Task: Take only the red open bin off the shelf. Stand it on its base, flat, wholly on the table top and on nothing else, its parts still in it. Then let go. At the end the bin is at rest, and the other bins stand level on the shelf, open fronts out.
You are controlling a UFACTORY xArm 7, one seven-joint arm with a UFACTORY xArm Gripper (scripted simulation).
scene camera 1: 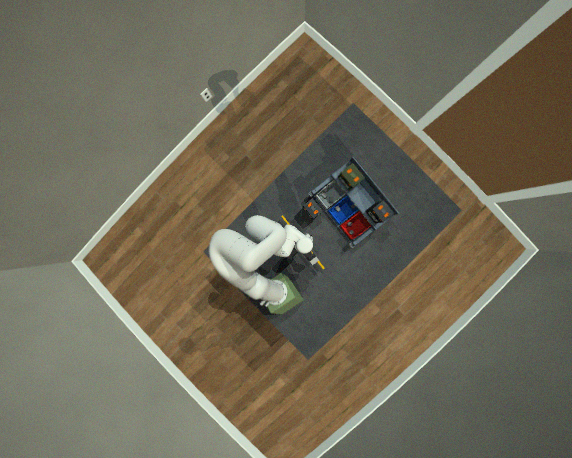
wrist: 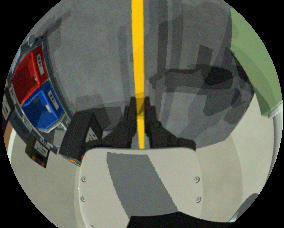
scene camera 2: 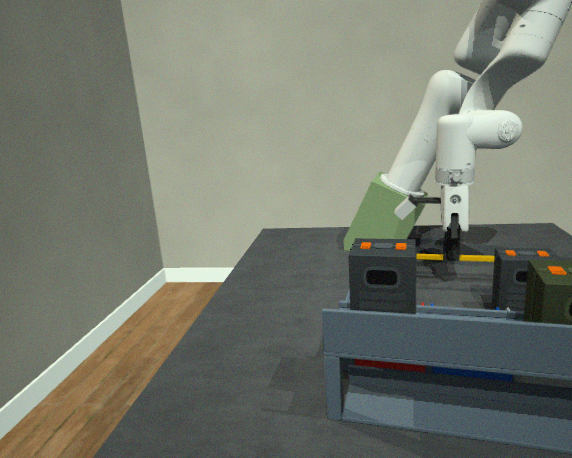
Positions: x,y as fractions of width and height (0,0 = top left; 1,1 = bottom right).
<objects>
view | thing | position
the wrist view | gripper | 0.49,0.46
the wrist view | red open bin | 0.13,0.29
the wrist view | blue bin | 0.13,0.50
</objects>
